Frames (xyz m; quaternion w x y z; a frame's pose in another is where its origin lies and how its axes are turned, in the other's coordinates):
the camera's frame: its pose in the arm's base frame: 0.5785 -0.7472 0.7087 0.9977 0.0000 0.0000 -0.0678
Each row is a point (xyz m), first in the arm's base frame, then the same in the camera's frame.
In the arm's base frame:
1: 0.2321 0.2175 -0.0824
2: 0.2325 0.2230 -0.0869
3: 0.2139 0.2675 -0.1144
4: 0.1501 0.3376 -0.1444
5: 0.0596 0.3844 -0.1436
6: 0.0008 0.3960 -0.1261
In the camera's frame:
1: -0.4737 0.9090 -0.7911
2: -0.4741 0.9145 -0.7956
3: -0.4985 0.9560 -0.8231
4: -0.5712 1.0169 -0.8531
5: -0.6672 1.0510 -0.8523
6: -0.7270 1.0545 -0.8348

